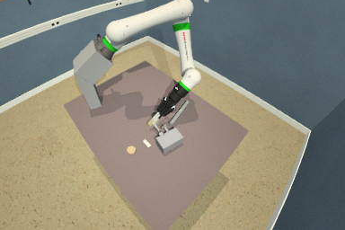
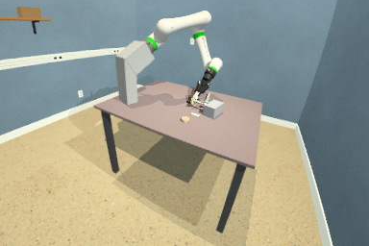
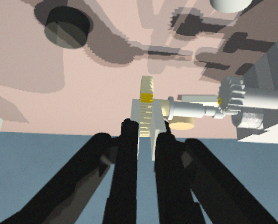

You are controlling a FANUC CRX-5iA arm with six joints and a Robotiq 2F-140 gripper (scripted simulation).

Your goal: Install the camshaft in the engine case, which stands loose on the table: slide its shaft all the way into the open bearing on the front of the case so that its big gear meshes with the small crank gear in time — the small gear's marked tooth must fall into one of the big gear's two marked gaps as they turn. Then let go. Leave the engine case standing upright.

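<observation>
Now: the grey crank gear 7 cm ahead of my hand, 3 cm below it and 1 cm to the left of it. Also, from my hand: grey bar (19 cm to the left, 8 cm below); then small black disc (8 cm below, 8 cm behind, 2 cm to the left); then white block (14 cm to the right, 10 cm ahead, 9 cm below).
</observation>
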